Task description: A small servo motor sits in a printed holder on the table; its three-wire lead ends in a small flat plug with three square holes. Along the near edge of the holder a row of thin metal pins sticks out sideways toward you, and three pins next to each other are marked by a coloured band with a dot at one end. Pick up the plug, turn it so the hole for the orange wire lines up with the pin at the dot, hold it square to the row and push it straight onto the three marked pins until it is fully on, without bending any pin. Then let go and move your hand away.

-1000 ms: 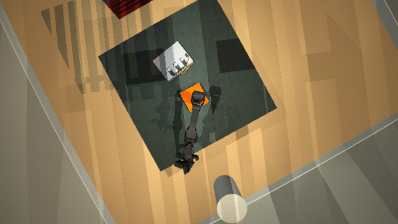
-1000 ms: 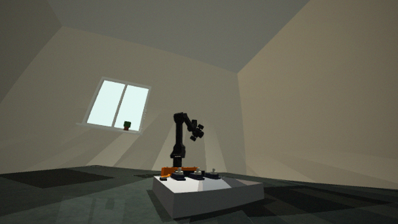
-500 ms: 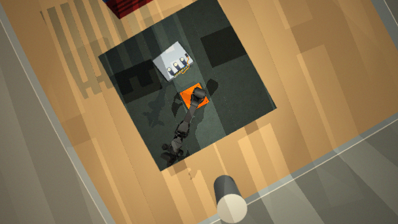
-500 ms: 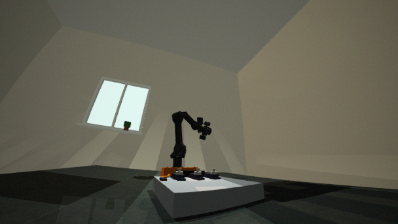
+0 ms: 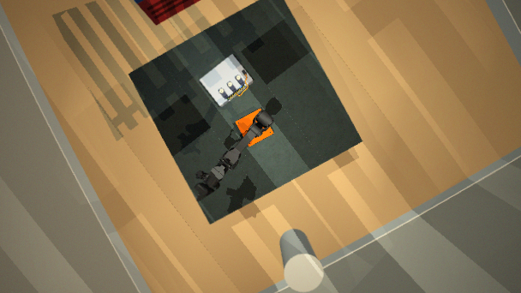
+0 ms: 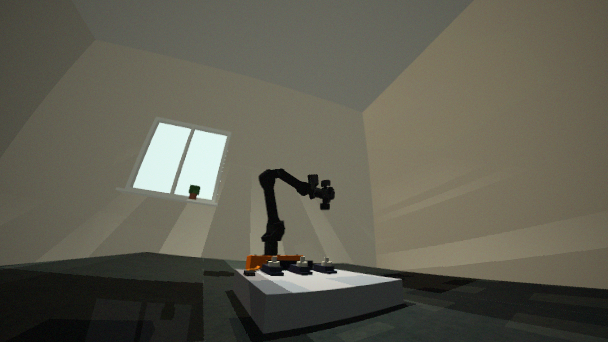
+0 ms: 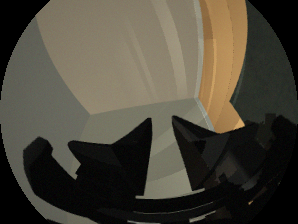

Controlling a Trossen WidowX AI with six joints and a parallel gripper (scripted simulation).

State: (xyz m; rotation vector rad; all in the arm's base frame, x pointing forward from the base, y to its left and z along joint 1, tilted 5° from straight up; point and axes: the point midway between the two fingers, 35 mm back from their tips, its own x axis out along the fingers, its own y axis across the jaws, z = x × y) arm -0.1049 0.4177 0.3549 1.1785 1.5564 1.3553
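Right now my gripper tip is 52 cm to the left of the blue band, 44 cm short of it and 36 cm above it. The rest, counted from my gripper tip: grey printed holder 60 cm ahead, 47 cm to the right, 41 cm below.
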